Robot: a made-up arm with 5 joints. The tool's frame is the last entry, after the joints.
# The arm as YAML. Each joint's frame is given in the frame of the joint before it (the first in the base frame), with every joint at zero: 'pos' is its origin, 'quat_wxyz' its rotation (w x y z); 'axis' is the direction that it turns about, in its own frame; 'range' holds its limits. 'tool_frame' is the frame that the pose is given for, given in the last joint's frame.
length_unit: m
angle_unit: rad
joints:
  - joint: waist
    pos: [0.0, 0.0, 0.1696]
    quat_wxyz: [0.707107, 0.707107, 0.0, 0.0]
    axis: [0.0, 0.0, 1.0]
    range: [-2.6, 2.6]
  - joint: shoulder
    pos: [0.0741, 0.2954, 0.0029]
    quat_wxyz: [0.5, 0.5, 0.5, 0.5]
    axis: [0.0, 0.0, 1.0]
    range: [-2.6, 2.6]
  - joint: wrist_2
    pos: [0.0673, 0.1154, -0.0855]
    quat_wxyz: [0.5, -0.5, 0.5, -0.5]
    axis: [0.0, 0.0, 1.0]
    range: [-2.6, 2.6]
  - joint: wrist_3
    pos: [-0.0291, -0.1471, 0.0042]
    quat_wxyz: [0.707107, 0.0, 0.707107, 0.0]
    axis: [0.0, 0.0, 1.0]
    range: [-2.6, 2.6]
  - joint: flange
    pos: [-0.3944, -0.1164, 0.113]
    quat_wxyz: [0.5, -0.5, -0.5, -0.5]
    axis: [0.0, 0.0, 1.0]
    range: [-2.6, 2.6]
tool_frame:
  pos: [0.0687, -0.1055, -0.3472]
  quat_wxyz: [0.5, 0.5, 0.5, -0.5]
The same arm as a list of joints. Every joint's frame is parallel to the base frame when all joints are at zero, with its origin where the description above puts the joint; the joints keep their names.
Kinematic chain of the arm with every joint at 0, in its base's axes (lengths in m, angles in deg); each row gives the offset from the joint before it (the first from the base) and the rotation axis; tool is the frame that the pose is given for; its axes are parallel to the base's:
waist: xyz 0 0 0.1696 axis -y
shoulder: xyz 0.0741 -0.0029 0.2954 axis +x
wrist_2: xyz -0.0855 -0.1154 0.0673 axis +z
wrist_3: xyz 0.1471 -0.0291 0.0042 axis +y
flange: xyz 0.1164 0.113 0.3944 axis -x
tool: xyz 0.3472 0.0687 0.1055
Joint limits (deg, base to tool): -148.97..148.97 -148.97..148.97 -148.97..148.97 -148.97..148.97 -148.97..148.97

